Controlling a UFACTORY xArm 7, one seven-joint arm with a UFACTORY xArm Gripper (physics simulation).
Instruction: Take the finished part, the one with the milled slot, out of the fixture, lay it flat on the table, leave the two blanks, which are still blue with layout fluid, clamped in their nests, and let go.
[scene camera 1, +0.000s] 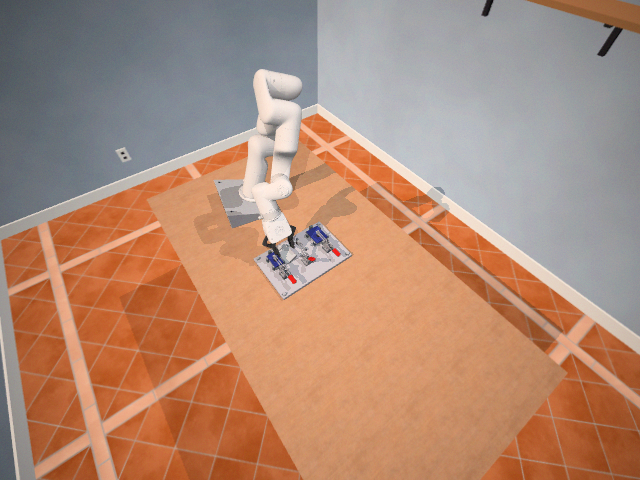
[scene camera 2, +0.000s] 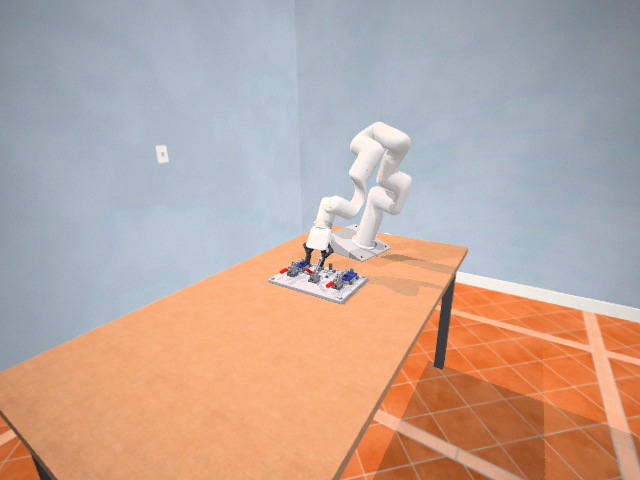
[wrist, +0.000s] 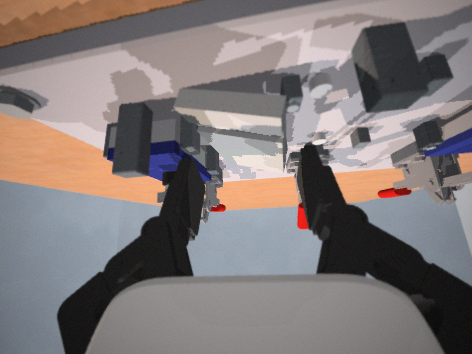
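Pixels of known places: gripper, fingertip midpoint: (scene camera 1: 285, 251) (scene camera 2: 313, 265) (wrist: 247, 167); arm's base, origin of the base link: (scene camera 1: 251, 194) (scene camera 2: 363, 242).
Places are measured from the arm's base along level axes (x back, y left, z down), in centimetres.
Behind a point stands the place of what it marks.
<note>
The finished part (wrist: 232, 106) @(x -34.8, y -1.2, z 0.8 cm), a pale grey block with a step along it, lies on the fixture plate (scene camera 1: 320, 269) @(x -52.8, y 8.9, z 2.3 cm) (scene camera 2: 294, 284) @(x -53.9, y 2.0, z 2.3 cm) (wrist: 90, 75) @(x -34.2, y -7.1, z 2.3 cm) between a blue blank and the middle clamp. It also shows as a pale patch (scene camera 1: 291, 254) @(x -41.6, y 1.2, z 0.2 cm) in scene camera 1; how it sits in its nest is unclear. The blue blanks (scene camera 1: 275, 259) @(x -42.4, y -6.2, z -2.5 cm) (scene camera 1: 317, 234) @(x -38.6, y 15.4, z -1.3 cm) (scene camera 2: 349, 275) @(x -36.9, y 17.0, z 0.2 cm) (scene camera 2: 301, 264) (wrist: 165, 159) @(x -37.9, y -5.2, z -0.3 cm) (wrist: 456, 142) @(x -39.1, y 13.1, z 0.3 cm) are in the outer nests. My gripper (scene camera 1: 284, 249) @(x -39.4, y -0.5, z -0.6 cm) (scene camera 2: 315, 265) @(x -39.4, y -0.5, z -0.6 cm) (wrist: 247, 167) @(x -39.4, y -0.5, z -0.6 cm) is open and empty, low over the fixture, its fingertips pointing at the part's area; one finger overlaps the nearer blank in the wrist view.
Red clamp handles (scene camera 1: 292, 279) @(x -54.0, y -4.2, z -2.3 cm) (scene camera 1: 311, 259) @(x -50.5, y 6.1, z -4.1 cm) (scene camera 1: 336, 252) @(x -51.1, y 17.5, z -1.8 cm) (scene camera 2: 329, 284) @(x -51.2, y 17.8, z -1.6 cm) (wrist: 303, 216) @(x -49.4, y 6.0, z -3.7 cm) stick out along the fixture's front side. A tall dark post (wrist: 387, 67) @(x -32.8, y 3.9, z 0.5 cm) and smaller pins rise from the plate. The fixture stands on the wooden table (scene camera 1: 392, 330) @(x -87.9, y 19.6, z 3.8 cm) (scene camera 2: 206, 351) @(x -98.2, y 9.5, z 3.8 cm), in front of the arm's base plate (scene camera 1: 227, 198) @(x -1.5, y -11.9, z -4.2 cm).
</note>
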